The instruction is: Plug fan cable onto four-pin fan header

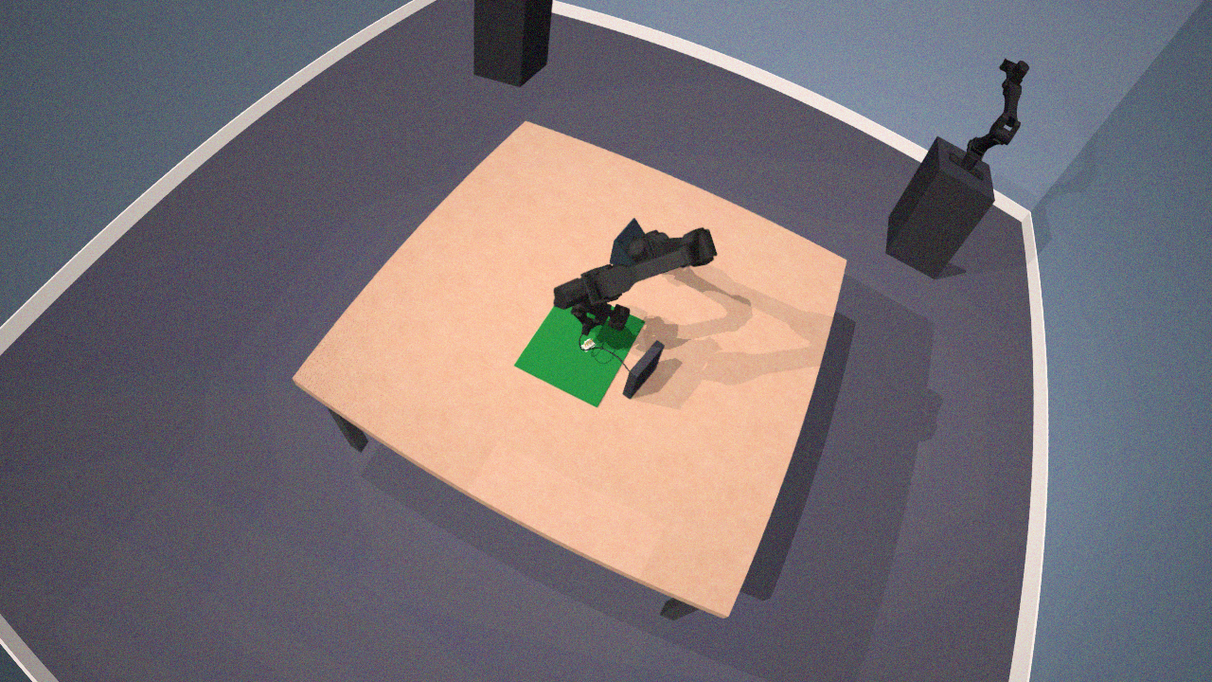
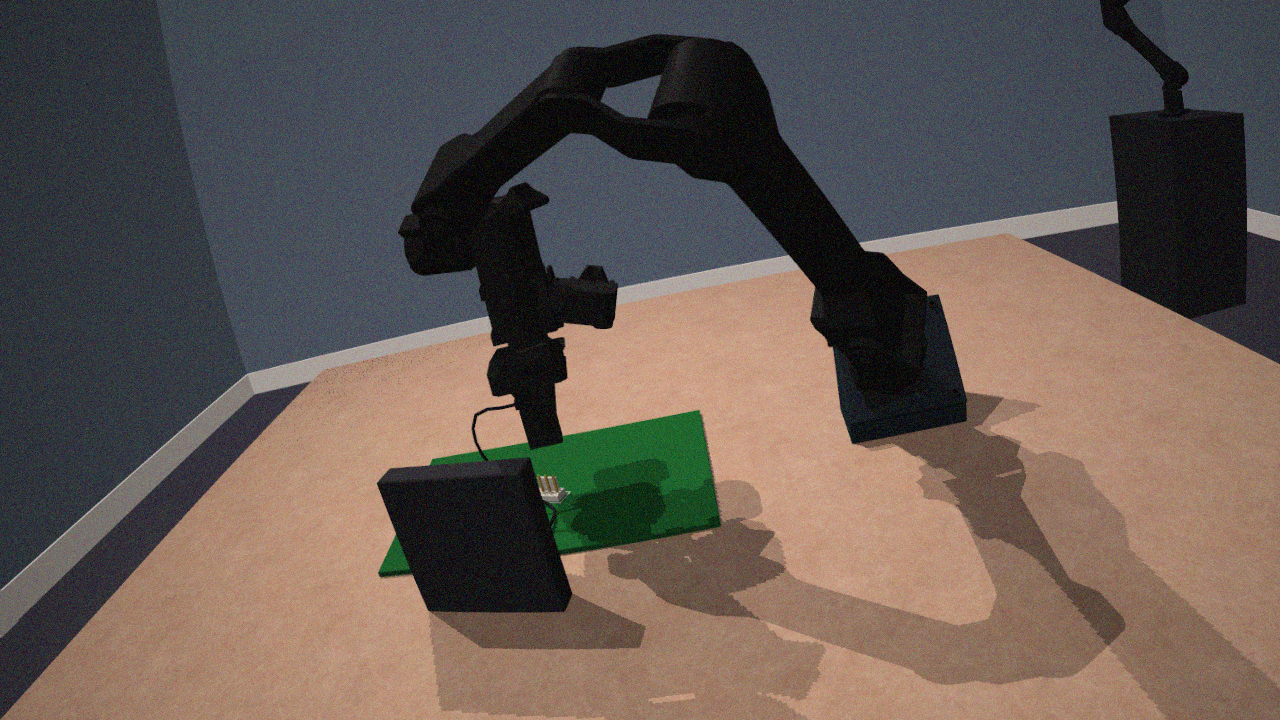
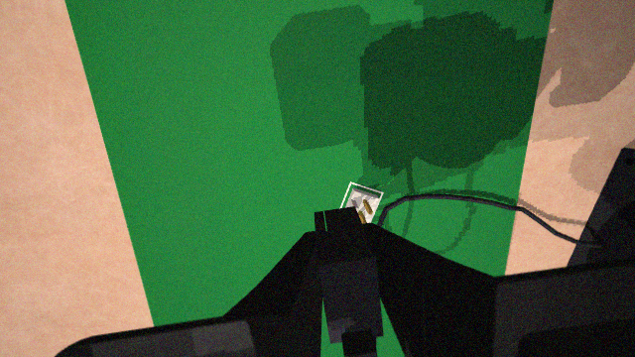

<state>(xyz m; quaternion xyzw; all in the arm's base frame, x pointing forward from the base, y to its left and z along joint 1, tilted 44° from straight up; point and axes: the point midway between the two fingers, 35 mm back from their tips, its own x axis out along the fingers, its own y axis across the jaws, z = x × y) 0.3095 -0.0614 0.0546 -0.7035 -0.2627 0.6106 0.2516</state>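
Now: gripper tip 80 mm above the green board and 20 mm short of it. The rest, counted from my gripper tip: dark fan (170 mm to the left, 50 mm ahead, 10 mm below); then black plug (10 mm ahead, 10 mm above).
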